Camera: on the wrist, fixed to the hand. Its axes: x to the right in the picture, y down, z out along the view.
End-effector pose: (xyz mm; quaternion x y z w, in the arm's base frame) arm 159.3 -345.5 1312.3 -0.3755 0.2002 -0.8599 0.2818
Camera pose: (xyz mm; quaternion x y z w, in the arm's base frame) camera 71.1 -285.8 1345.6 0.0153 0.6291 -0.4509 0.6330
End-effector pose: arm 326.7 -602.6 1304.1 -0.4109 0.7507 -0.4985 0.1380
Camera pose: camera 320.2 -606.0 1415.4 0.2983 0.9212 -0.1906 0.1614
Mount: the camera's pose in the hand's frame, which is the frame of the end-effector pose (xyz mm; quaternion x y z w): 29.1 -93.4 -53.6 -0.2087 0.2330 0.6566 0.6863
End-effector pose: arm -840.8 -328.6 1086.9 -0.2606 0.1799 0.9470 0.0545
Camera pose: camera -822.0 -261.3 999.9 0.2927 -0.1096 -0.6625 0.6807
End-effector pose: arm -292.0 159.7 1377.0 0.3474 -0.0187 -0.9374 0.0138
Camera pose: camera -280.3 250.5 1313.3 0.4417 -0.0421 -0.5573 0.7019
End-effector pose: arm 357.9 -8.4 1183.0 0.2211 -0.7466 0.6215 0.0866
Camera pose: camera 365.2 24.8 1289.2 0.5014 0.7671 -0.3791 0.1285
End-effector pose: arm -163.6 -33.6 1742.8 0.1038 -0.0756 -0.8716 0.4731
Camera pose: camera -241.1 -9.3 1666.3 0.1259 0.1721 -0.2791 0.9363
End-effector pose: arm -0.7 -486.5 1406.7 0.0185 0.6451 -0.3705 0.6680
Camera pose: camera -97.7 -541.0 1414.6 0.3832 0.6636 0.3233 0.5553
